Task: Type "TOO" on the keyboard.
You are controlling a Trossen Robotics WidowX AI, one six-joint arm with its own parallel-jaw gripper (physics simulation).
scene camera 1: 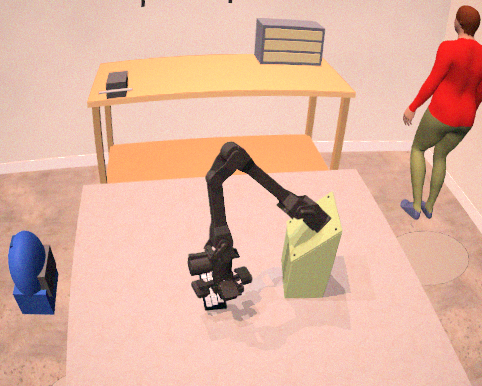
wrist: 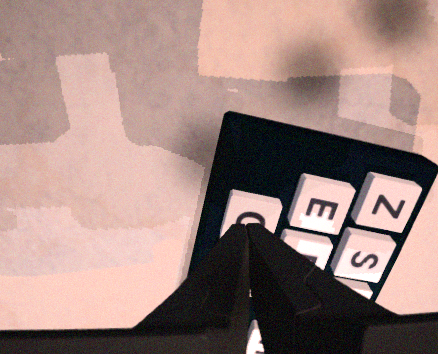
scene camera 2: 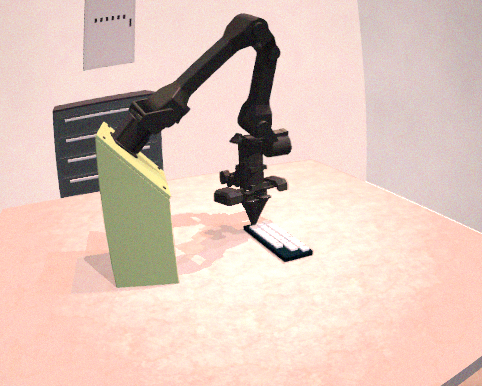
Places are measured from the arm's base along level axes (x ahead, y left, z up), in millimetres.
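Where they show: gripper, fingertip midpoint: (scene camera 1: pixel 221 297) (wrist: pixel 245 236) (scene camera 2: pixel 253 224); arm's base, origin of the base link: (scene camera 1: pixel 320 221) (scene camera 2: pixel 122 145).
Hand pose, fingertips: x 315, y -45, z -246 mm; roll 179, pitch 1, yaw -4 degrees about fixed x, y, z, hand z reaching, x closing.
Things, the pixels of their top centre, and the offset from my fingertips. Level surfaces: height alone.
- black keyboard, middle of its top: (scene camera 2: pixel 276 235) (scene camera 1: pixel 211 282) dx -4, dy -80, dz -6 mm
- key with a rounded letter, middle of its top: (wrist: pixel 250 223) dx +2, dy +1, dz -6 mm
- E key, middle of its top: (wrist: pixel 322 208) dx +25, dy +4, dz -6 mm
- Z key, middle of its top: (wrist: pixel 388 206) dx +47, dy +2, dz -6 mm
- S key, middle of its top: (wrist: pixel 364 259) dx +40, dy -18, dz -6 mm
- table, its level: dz -24 mm
The black keyboard (scene camera 1: pixel 216 307) (scene camera 2: pixel 298 257) (wrist: pixel 280 145) with white keys lies flat on the table. My gripper (scene camera 2: pixel 254 224) (wrist: pixel 245 236) is shut and empty, pointing down at the keyboard's end nearer the robot base. In the wrist view its tips cover part of a key with a rounded letter (wrist: pixel 255 202); the letter is partly hidden, and contact with the key cannot be told. Beside it are the E key (wrist: pixel 321 204), the Z key (wrist: pixel 389 202) and the S key (wrist: pixel 364 259). Other keys are hidden under the fingers. In scene camera 1 the arm hides the fingertips.
The green pedestal (scene camera 1: pixel 311 272) (scene camera 2: pixel 140 235) carries the arm's base on the table (scene camera 1: pixel 150 340) (scene camera 2: pixel 250 330). A wooden bench (scene camera 1: pixel 210 75) with a drawer box (scene camera 1: pixel 292 46) stands behind. A blue object (scene camera 1: pixel 30 265) is at the left, a person in red (scene camera 1: pixel 457 82) at the right.
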